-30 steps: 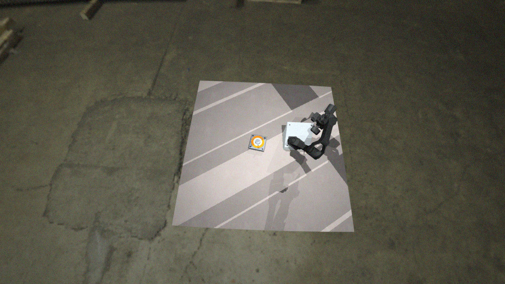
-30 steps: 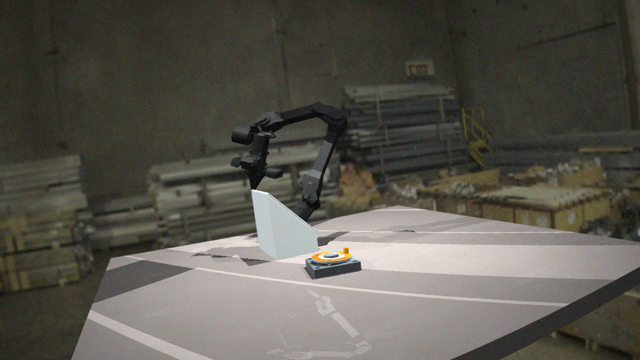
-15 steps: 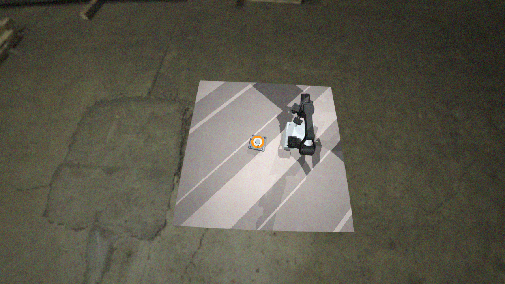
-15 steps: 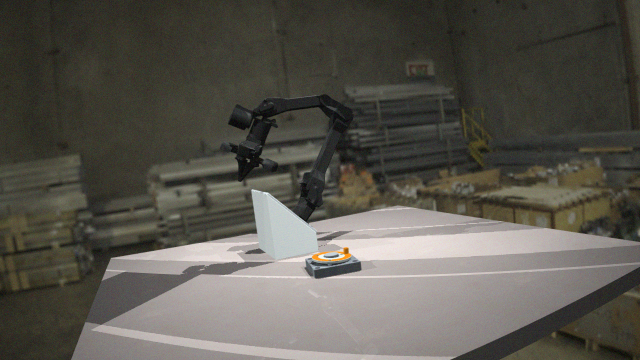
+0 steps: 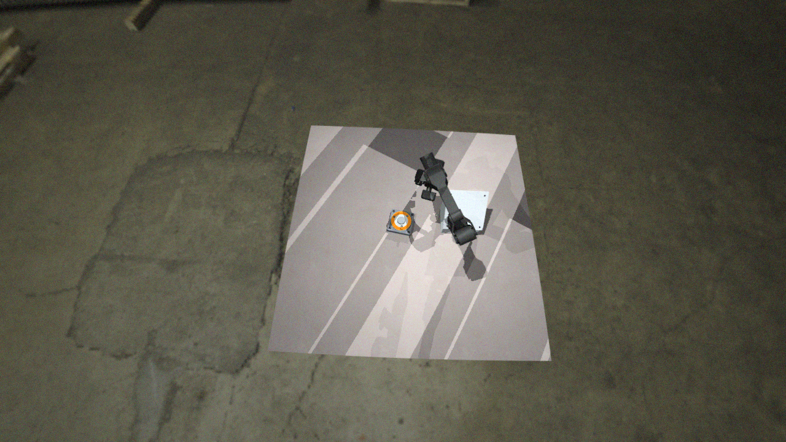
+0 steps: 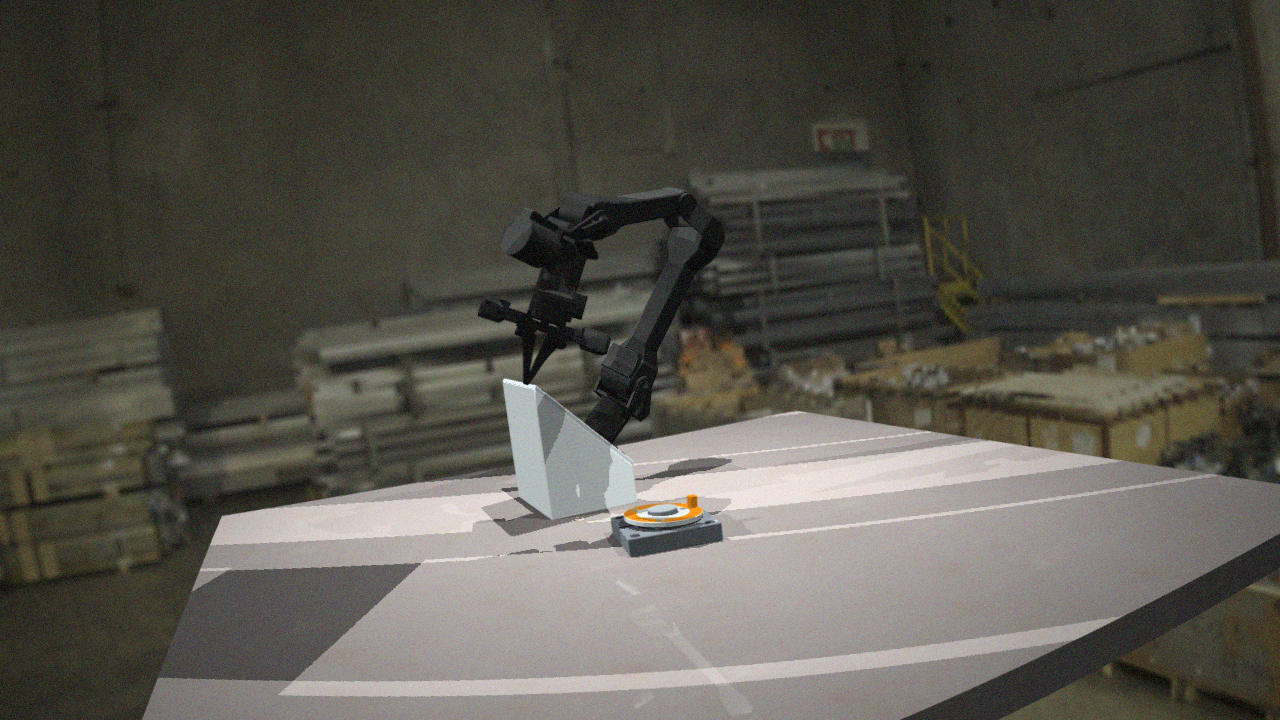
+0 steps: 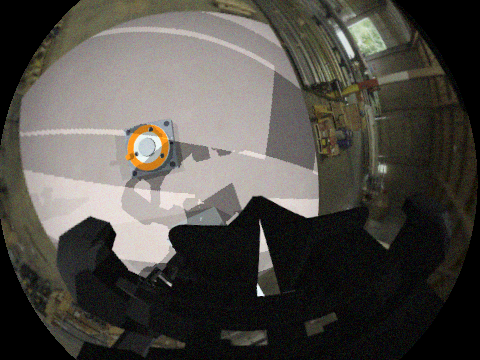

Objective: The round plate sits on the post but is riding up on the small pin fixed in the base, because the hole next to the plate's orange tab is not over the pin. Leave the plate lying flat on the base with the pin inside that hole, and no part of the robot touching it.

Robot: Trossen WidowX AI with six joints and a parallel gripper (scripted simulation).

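The round plate lies 130 mm ahead of my gripper tip, 150 mm to the left of it and 180 mm below it. Also, from my gripper tip: square grey base 130 mm ahead, 130 mm to the left, 200 mm below.
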